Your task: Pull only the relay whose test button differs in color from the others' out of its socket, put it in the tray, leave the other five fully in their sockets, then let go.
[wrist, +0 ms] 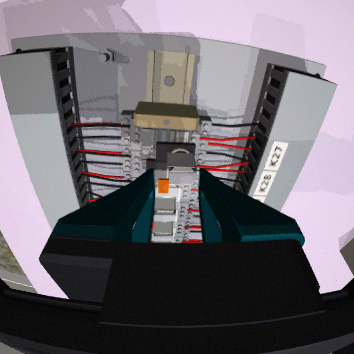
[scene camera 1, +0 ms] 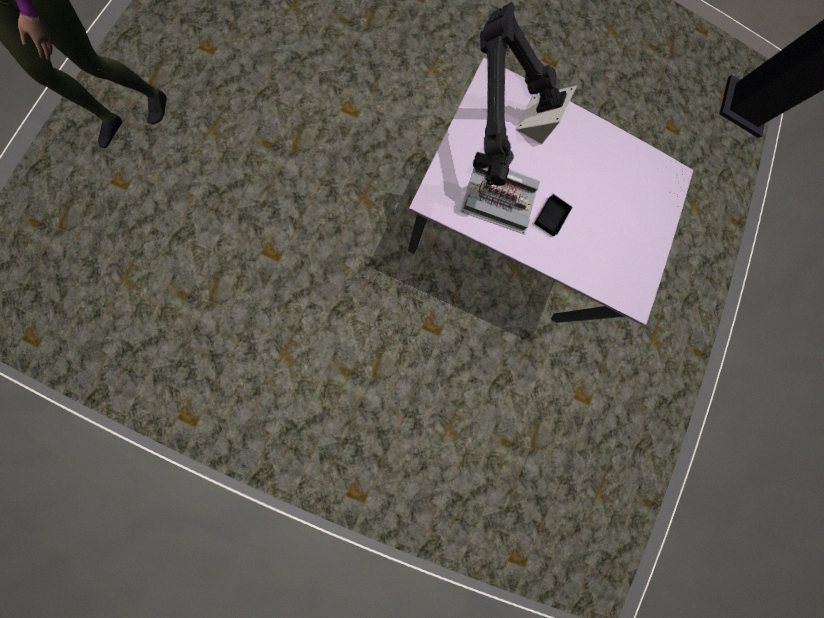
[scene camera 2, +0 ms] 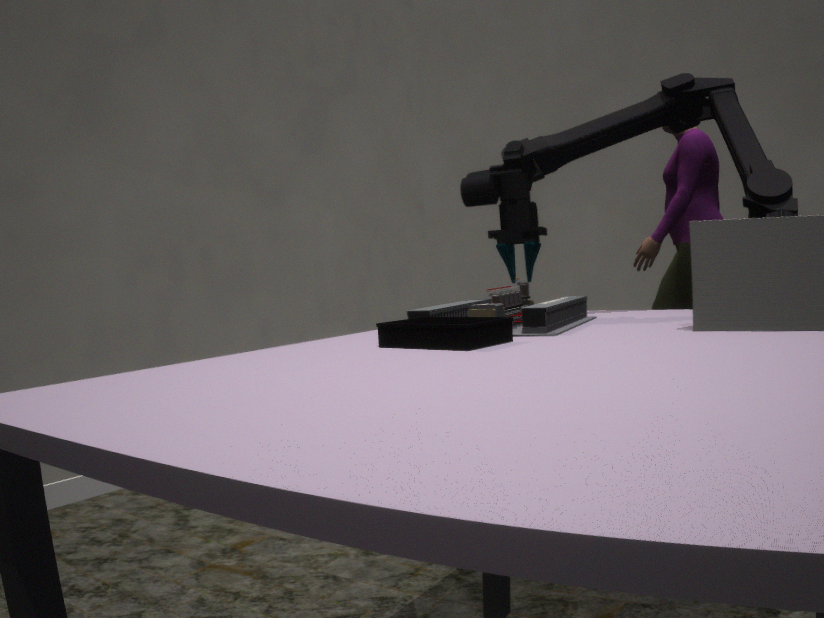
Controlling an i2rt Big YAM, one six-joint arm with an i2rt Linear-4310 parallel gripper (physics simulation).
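Places are measured from the arm's base along level axes (x right, y ahead, z up), in millimetres.
Pixels of known places: gripper, fingertip midpoint: [wrist: 176, 176] [scene camera 1: 489, 181] [scene camera 2: 521, 282]; arm's base, origin of the base link: [scene camera 1: 551, 103] [scene camera 2: 780, 261].
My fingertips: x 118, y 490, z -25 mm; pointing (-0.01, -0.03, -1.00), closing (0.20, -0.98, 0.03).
Ahead of a thing's pixels: the offset from my fingertips to its top centre. "spot": to the spot under its first point.
My gripper [scene camera 2: 521, 280] [wrist: 176, 176] points down above the relay row and is shut on a relay {dx -2, dy +0, dz +8 mm} [scene camera 2: 524, 291] [wrist: 181, 161]. This relay has an orange test button {dx -3, dy +8, dz +8 mm} [wrist: 163, 185] and sits higher than its neighbours; its lower end and socket are largely hidden. It is at the row's end beside the tan end block {dx +20, dy +11, dz -34 mm} [wrist: 166, 116]. Other relays [scene camera 2: 505, 297] [wrist: 164, 205] stand lower in the row; their buttons are mostly hidden by the fingers. The black tray {spot: dx -396, dy -22, dz -50 mm} [scene camera 1: 563, 220] [scene camera 2: 439, 335] lies beside the relay panel, apart from the gripper. The fingertips are hidden in scene camera 1.
Two grey wire ducts {dx -94, dy +96, dz -32 mm} [wrist: 27, 140] {dx -72, dy -98, dz -32 mm} [wrist: 302, 115] flank the row, with red and black wires between. The right one [wrist: 302, 115] carries labels K27 and K28. The arm's base stands on a pale block [scene camera 1: 537, 129] [scene camera 2: 758, 279]. A person [scene camera 1: 59, 73] [scene camera 2: 692, 166] is beyond the table.
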